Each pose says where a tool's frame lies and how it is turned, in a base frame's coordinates. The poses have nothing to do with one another.
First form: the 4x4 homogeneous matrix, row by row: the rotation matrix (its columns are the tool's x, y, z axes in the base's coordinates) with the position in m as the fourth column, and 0 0 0 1 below. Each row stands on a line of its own.
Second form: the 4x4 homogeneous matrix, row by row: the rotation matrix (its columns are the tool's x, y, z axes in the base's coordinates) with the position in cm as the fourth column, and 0 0 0 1 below. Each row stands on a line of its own. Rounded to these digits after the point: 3 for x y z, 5 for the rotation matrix.
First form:
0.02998, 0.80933, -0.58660, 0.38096
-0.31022, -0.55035, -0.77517, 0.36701
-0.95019, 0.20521, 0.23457, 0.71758
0, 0, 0, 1
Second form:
0.02998, 0.80933, -0.58660, 38.096
-0.31022, -0.55035, -0.77517, 36.701
-0.95019, 0.20521, 0.23457, 71.758
0, 0, 0, 1

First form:
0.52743, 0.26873, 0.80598, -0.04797
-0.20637, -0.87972, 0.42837, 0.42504
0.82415, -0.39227, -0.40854, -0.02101
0, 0, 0, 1
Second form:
0.52743, 0.26873, 0.80598, -4.797
-0.20637, -0.87972, 0.42837, 42.504
0.82415, -0.39227, -0.40854, -2.101
0, 0, 0, 1

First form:
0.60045, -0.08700, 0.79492, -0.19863
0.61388, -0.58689, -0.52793, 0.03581
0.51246, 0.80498, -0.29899, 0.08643
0, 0, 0, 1
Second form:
0.60045, -0.08700, 0.79492, -19.863
0.61388, -0.58689, -0.52793, 3.581
0.51246, 0.80498, -0.29899, 8.643
0, 0, 0, 1

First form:
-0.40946, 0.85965, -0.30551, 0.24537
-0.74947, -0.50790, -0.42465, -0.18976
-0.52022, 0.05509, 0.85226, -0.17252
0, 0, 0, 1
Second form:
-0.40946, 0.85965, -0.30551, 24.537
-0.74947, -0.50790, -0.42465, -18.976
-0.52022, 0.05509, 0.85226, -17.252
0, 0, 0, 1

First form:
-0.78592, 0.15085, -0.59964, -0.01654
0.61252, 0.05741, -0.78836, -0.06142
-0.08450, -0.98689, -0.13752, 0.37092
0, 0, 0, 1
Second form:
-0.78592, 0.15085, -0.59964, -1.654
0.61252, 0.05741, -0.78836, -6.142
-0.08450, -0.98689, -0.13752, 37.092
0, 0, 0, 1

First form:
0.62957, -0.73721, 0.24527, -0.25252
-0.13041, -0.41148, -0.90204, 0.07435
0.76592, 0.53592, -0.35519, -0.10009
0, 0, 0, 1
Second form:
0.62957, -0.73721, 0.24527, -25.252
-0.13041, -0.41148, -0.90204, 7.435
0.76592, 0.53592, -0.35519, -10.009
0, 0, 0, 1

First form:
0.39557, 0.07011, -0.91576, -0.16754
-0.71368, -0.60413, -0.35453, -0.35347
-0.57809, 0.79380, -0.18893, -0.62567
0, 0, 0, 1
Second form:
0.39557, 0.07011, -0.91576, -16.754
-0.71368, -0.60413, -0.35453, -35.347
-0.57809, 0.79380, -0.18893, -62.567
0, 0, 0, 1

